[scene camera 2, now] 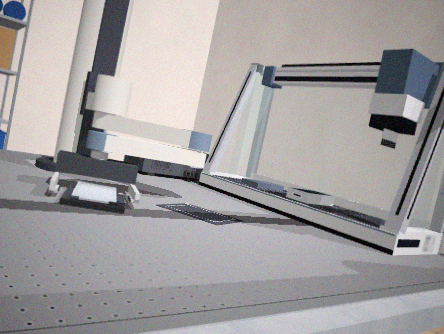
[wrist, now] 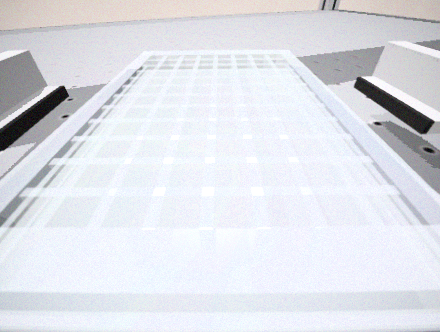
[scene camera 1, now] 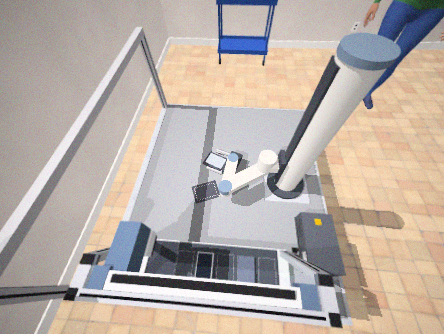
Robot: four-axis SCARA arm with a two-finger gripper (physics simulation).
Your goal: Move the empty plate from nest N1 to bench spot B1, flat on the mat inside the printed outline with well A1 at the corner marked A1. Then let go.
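Places are measured from the arm's base along level axes (x ahead, y left, z up), in millimetres.
Where they show: gripper, between the fingertips: point(scene camera 2: 95, 192) point(wrist: 214, 68) point(scene camera 1: 211, 158); arm's base, origin of its link: point(scene camera 1: 284, 182).
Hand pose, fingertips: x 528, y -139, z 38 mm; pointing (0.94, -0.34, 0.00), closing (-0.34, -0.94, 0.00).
Things, the pixels of their top centre, and the offset from my fingertips. "spot": a spot on its surface instead.
- dark nest N1, centre of its top: point(wrist: 213, 115) point(scene camera 2: 95, 192) point(scene camera 1: 215, 160) 30 mm back, 12 mm left, 7 mm down
- bench spot B1, a spot on its surface: point(scene camera 2: 200, 213) point(scene camera 1: 204, 190) spot: 24 mm ahead, 249 mm left, 23 mm down
- dark grey box, a spot on its surface: point(scene camera 1: 320, 245) spot: 637 mm back, 562 mm left, 90 mm up
The clear, pale plate point(scene camera 1: 216, 160) point(scene camera 2: 95, 192) point(wrist: 215, 260) sits on the dark nest N1 point(scene camera 2: 90, 203). My gripper point(scene camera 1: 218, 160) point(scene camera 2: 93, 189) point(wrist: 214, 68) is open around it, low over the nest. One finger is on each side of the plate. In the wrist view a gap shows between each black finger pad and the plate's side walls. The dark mat of bench spot B1 point(scene camera 1: 205, 191) point(scene camera 2: 200, 213), with its white printed outline, lies bare beside the nest. The A1 marks cannot be read in these views.
The arm's column point(scene camera 1: 325, 120) point(scene camera 2: 75, 85) stands behind the gripper. A gantry machine point(scene camera 1: 200, 287) point(scene camera 2: 300, 215) with a deck of dark slots borders the bench. A dark grey box point(scene camera 1: 320, 245) stands at the bench's right edge. A blue cart point(scene camera 1: 242, 45) and a person point(scene camera 1: 400, 30) are beyond the bench.
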